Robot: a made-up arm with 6 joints.
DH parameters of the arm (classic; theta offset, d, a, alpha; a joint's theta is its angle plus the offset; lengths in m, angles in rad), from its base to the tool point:
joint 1: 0 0.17 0 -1.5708
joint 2: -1.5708 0 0.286 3.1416
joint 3: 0 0 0 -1.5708
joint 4: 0 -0.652 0 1.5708
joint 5: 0 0.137 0 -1.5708
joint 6: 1.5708 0 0 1.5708
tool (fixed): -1.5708 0 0 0
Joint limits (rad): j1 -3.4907..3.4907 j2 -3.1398..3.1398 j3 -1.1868..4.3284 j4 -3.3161..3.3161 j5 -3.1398..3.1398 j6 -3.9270..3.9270
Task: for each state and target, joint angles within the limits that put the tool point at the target. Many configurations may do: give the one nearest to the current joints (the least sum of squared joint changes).
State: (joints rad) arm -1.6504 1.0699 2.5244 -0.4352 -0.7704 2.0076
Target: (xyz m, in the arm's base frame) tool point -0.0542 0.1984 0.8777
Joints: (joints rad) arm -1.9632 0.8939 3.1774 -0.4044 -0.7704 2.0076
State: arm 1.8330 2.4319 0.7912 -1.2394 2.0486 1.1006
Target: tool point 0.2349 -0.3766 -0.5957
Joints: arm 2.0101 3.0785 0.9370 -1.1780 2.0486 1.1006
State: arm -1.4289 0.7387 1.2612 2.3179 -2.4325 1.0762
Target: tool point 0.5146 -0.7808 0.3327
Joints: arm -1.0827 1.3180 1.2973 2.2714 -2.4325 1.0762
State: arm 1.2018 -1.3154 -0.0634 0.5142 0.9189 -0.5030
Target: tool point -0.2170 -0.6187 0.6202
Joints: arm 1.0558 -1.8878 0.1771 0.5630 0.9189 -0.5030
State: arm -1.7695 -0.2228 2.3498 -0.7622 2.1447 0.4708
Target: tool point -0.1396 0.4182 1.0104
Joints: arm -1.4527 -0.3916 1.8476 -0.8603 2.1447 0.4708
